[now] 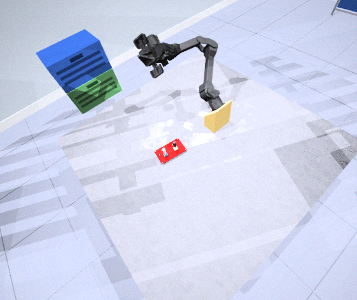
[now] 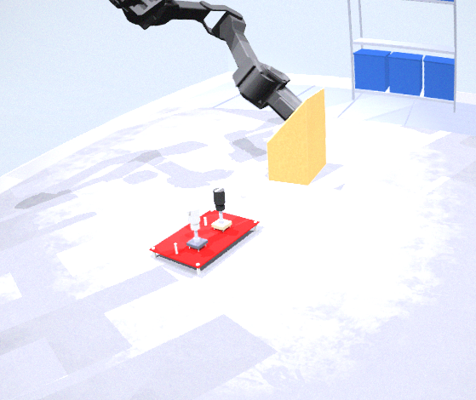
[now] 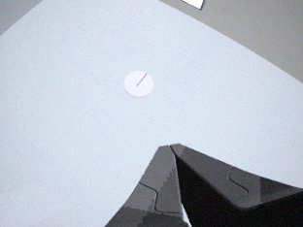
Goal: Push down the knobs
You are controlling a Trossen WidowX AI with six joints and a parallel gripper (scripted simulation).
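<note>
The potentiometer lies 5 cm ahead of my gripper tip, 19 cm to the left of it and 44 cm below it.
</note>
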